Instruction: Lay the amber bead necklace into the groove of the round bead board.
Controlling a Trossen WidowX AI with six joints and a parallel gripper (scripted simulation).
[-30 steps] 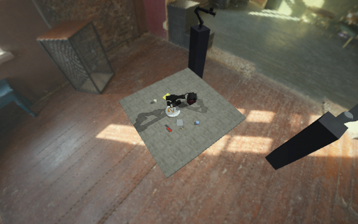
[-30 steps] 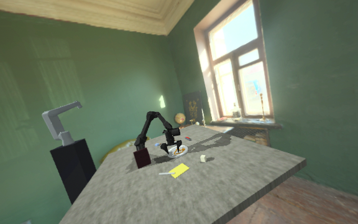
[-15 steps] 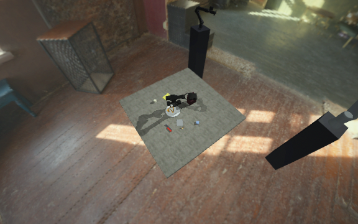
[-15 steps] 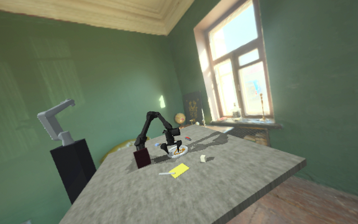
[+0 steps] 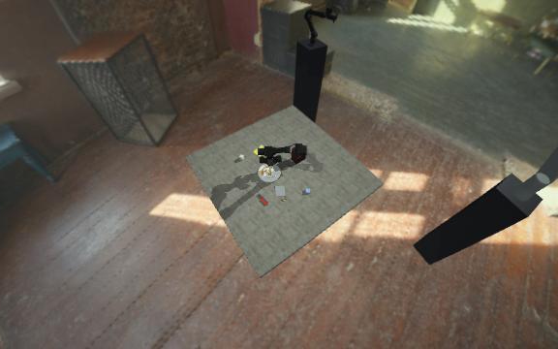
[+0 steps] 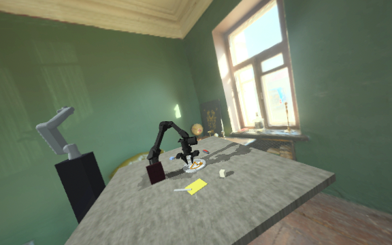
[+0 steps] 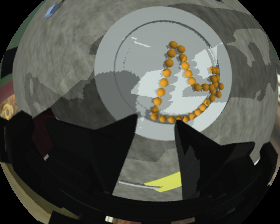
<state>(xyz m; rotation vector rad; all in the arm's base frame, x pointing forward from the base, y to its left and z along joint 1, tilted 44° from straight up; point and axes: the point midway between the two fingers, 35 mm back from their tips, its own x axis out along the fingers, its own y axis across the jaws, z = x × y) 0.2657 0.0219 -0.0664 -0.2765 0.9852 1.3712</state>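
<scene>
Now: the board 4 cm to the left of my gripper tip, 4 cm below it and 3 cm ahead of it. Round my gripper tip: grey square 25 cm to the left, 4 cm below, 4 cm ahead; white stick 22 cm to the right, 10 cm behind, 4 cm below; yellow card 23 cm to the right, 4 cm below, 1 cm behind.
</scene>
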